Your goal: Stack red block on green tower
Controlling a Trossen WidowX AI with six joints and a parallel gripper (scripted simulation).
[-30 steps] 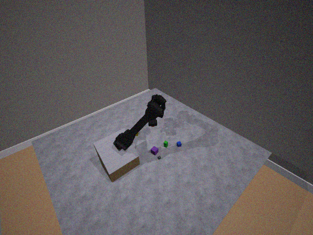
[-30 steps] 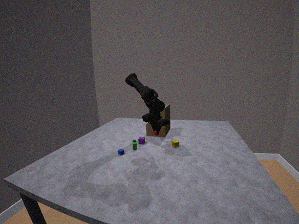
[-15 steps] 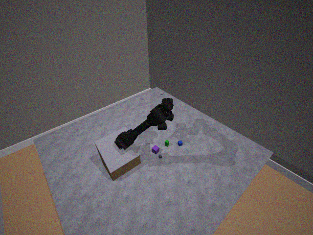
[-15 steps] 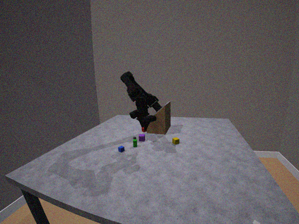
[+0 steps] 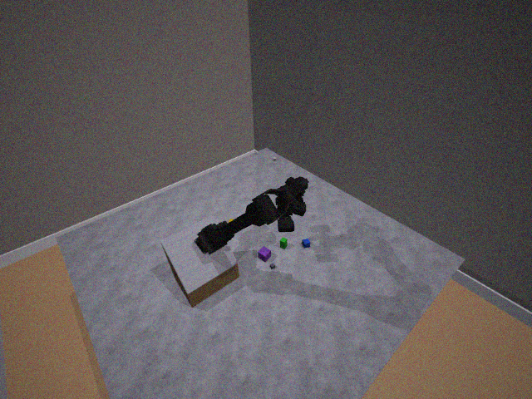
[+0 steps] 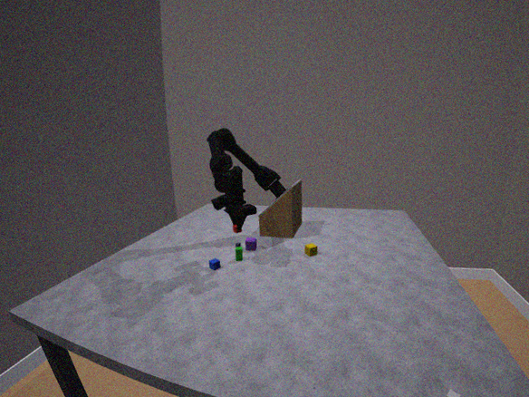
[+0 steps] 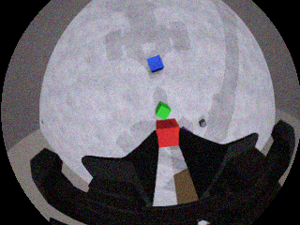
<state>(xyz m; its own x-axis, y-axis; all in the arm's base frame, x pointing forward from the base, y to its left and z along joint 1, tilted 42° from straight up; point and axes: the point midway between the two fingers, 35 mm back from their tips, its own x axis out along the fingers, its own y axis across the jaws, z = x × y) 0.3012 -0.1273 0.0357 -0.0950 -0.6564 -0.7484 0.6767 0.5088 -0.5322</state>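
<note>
Now: gripper tip 9 cm above the green block. Also, from my gripper tip: purple cube (10 cm below, 10 cm behind, 2 cm to the left); then blue cube (11 cm below, 8 cm ahead, 7 cm to the right); then red block (right at my gripper tip).
</note>
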